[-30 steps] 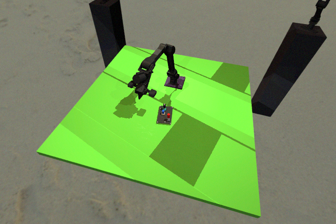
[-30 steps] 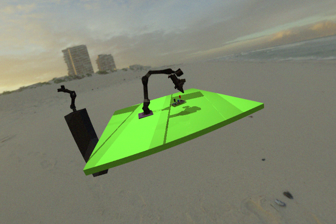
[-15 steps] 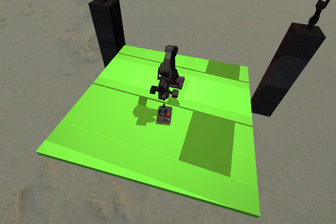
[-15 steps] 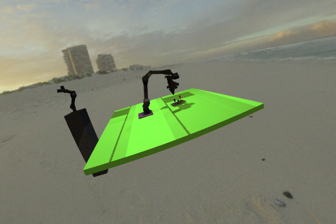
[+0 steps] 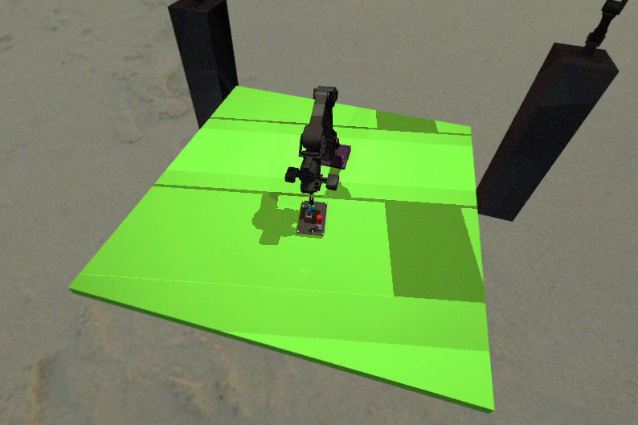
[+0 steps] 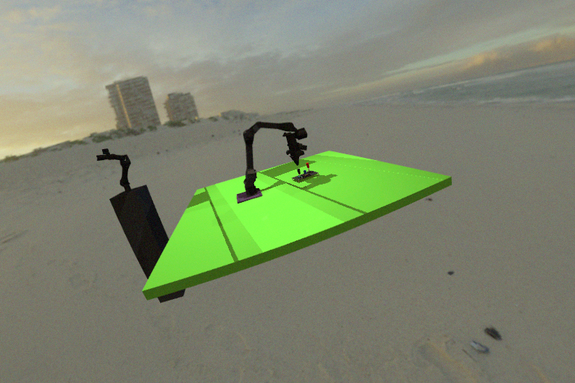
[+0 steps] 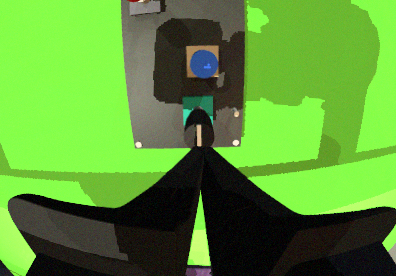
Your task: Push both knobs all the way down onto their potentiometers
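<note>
My gripper tip is now 50 mm above the green potentiometer. Round my gripper tip: red knob 80 mm ahead, 60 mm to the left, 30 mm below.
</note>
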